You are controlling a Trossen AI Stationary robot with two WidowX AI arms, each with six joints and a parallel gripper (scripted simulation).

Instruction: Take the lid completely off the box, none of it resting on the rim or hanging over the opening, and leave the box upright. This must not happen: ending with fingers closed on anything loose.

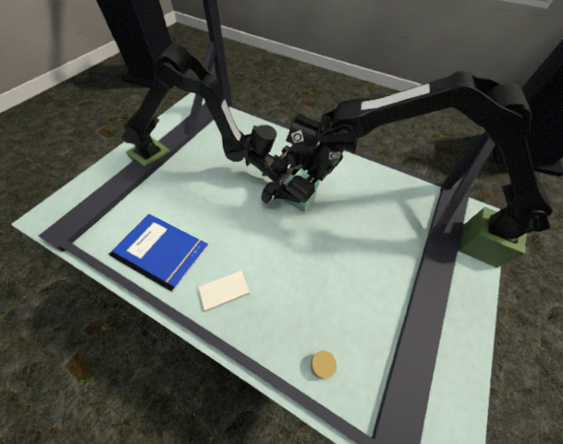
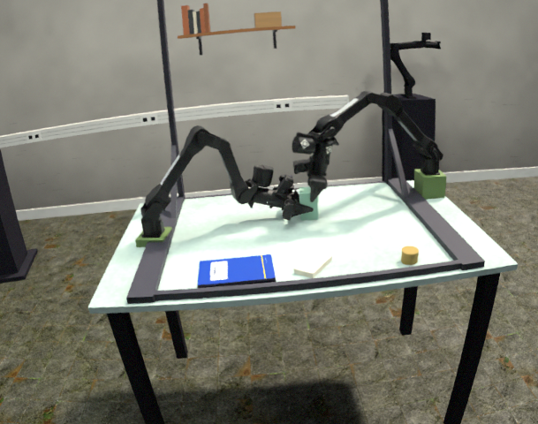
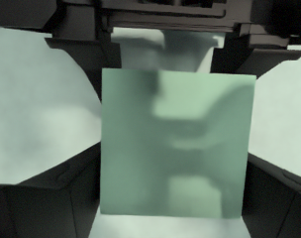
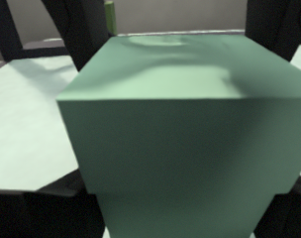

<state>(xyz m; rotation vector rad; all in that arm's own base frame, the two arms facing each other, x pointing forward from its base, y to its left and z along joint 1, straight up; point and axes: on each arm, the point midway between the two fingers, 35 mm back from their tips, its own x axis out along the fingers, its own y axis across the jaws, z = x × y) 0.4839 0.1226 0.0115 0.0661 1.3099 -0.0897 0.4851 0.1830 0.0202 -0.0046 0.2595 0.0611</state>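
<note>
Right now my left hand is 50 mm above the green box, 20 mm to the left of it and 10 mm past it. The rest, counted from my left hand: cream card (330 mm ahead, 120 mm to the right, 90 mm below); then green lid (20 mm to the right, 20 mm below, 10 mm behind).
Right now the green box is 10 mm ahead of my right hand and 20 mm to the left of it. From my right hand the other things lie so: cream card: 340 mm ahead, 90 mm to the right, 40 mm below; green lid: 10 mm ahead, 20 mm to the left, 30 mm above.
</note>
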